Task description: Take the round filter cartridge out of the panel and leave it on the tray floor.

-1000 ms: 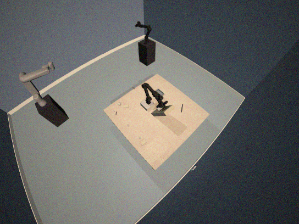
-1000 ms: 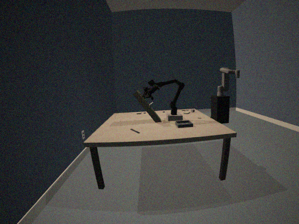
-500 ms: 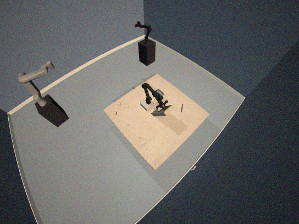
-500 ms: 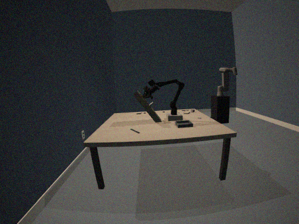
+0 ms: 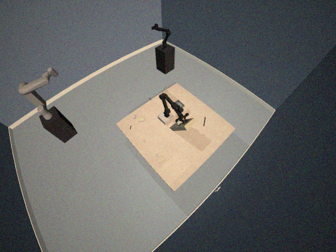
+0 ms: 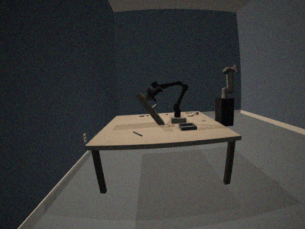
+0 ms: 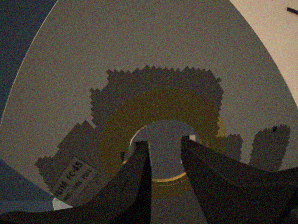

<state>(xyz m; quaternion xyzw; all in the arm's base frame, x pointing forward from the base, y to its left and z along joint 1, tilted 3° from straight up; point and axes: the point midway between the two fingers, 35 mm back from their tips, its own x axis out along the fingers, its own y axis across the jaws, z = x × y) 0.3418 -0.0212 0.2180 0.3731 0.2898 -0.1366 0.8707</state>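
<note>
Now: gripper tip 10 mm short of the round grey filter cartridge and 10 mm above it. Also, from my gripper tip: dark tray 400 mm behind, 300 mm to the left, 260 mm below.
</note>
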